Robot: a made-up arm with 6 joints.
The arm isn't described. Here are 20 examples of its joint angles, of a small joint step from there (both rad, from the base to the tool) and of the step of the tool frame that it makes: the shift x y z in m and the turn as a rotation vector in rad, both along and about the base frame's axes.
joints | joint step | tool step
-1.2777 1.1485 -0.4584 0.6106 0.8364 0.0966 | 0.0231 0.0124 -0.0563 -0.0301 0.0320 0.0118 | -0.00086 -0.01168 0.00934 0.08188 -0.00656 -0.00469
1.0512 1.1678 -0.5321 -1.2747 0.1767 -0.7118 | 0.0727 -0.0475 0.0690 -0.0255 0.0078 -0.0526 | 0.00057 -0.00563 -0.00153 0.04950 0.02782 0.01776
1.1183 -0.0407 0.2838 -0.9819 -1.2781 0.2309 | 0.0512 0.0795 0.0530 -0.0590 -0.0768 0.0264 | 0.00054 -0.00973 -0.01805 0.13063 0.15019 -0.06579
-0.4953 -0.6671 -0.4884 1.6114 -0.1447 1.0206 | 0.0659 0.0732 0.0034 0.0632 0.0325 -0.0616 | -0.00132 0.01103 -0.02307 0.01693 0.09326 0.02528
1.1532 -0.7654 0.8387 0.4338 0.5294 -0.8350 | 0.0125 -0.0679 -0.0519 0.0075 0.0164 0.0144 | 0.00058 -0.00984 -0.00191 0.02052 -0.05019 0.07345
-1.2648 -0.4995 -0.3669 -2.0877 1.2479 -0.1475 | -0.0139 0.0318 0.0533 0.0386 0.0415 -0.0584 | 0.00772 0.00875 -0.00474 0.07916 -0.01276 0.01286
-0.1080 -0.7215 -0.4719 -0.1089 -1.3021 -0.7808 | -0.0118 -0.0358 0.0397 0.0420 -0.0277 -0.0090 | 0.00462 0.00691 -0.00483 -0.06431 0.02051 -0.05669
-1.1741 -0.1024 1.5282 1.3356 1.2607 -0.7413 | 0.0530 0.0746 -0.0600 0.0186 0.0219 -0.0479 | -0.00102 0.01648 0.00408 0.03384 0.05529 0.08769
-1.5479 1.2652 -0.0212 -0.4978 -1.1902 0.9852 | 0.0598 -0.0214 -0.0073 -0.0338 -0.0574 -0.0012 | 0.00109 -0.00759 0.00837 -0.05105 0.03893 0.01853
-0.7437 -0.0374 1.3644 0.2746 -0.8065 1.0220 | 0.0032 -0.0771 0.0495 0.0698 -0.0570 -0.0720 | 0.00102 -0.01285 -0.01267 -0.11195 0.01998 -0.09387
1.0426 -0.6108 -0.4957 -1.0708 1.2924 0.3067 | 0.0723 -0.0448 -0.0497 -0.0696 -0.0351 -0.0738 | 0.00708 -0.02014 0.00021 0.11071 0.02121 0.06580
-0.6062 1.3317 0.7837 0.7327 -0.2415 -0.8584 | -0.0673 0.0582 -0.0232 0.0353 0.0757 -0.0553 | -0.00845 -0.00173 -0.01484 0.13170 -0.12215 0.00081
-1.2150 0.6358 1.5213 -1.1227 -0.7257 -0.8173 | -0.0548 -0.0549 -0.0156 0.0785 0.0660 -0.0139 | -0.01707 -0.00436 0.00920 -0.01564 -0.15341 -0.11041
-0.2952 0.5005 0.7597 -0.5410 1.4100 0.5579 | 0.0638 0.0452 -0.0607 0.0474 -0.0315 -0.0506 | -0.00417 0.00089 0.00740 0.04173 -0.00734 0.01074
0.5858 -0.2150 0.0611 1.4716 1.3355 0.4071 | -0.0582 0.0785 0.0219 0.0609 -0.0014 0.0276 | 0.00911 0.01573 -0.00912 0.00137 -0.06791 -0.02778
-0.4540 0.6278 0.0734 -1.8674 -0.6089 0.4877 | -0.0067 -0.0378 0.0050 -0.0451 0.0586 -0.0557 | 0.00969 -0.00523 -0.00641 0.05014 0.06141 0.02094
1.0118 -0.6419 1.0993 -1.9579 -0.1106 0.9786 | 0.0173 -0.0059 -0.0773 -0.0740 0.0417 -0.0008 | 0.00481 -0.01396 0.00287 -0.02449 -0.07086 -0.06714
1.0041 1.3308 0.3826 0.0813 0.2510 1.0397 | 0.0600 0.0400 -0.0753 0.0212 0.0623 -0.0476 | 0.02427 -0.01052 -0.01966 -0.09131 0.03112 -0.12733
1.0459 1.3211 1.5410 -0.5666 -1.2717 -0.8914 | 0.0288 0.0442 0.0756 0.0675 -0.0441 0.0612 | 0.02119 0.01555 0.01003 0.13731 -0.07575 -0.00367
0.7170 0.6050 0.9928 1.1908 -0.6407 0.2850 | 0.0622 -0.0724 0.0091 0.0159 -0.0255 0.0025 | -0.01029 -0.01434 -0.00040 -0.06961 0.06226 0.07445
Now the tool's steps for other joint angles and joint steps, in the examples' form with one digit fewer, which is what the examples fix.
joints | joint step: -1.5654 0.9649 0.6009 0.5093 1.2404 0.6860 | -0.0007 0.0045 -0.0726 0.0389 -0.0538 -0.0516
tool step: 0.0027 0.0002 0.0058 0.0111 -0.0020 -0.0123
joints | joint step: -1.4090 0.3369 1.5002 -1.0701 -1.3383 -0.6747 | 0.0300 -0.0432 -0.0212 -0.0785 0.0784 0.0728
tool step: 0.0017 -0.0158 -0.0011 0.0882 -0.0308 -0.0060
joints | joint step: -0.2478 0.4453 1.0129 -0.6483 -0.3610 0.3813 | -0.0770 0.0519 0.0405 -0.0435 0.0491 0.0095
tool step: -0.0021 -0.0034 -0.0019 0.0691 -0.0543 -0.0061
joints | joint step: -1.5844 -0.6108 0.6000 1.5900 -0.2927 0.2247 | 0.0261 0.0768 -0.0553 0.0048 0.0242 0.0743
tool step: 0.0117 0.0236 0.0060 -0.0168 -0.0220 0.0192
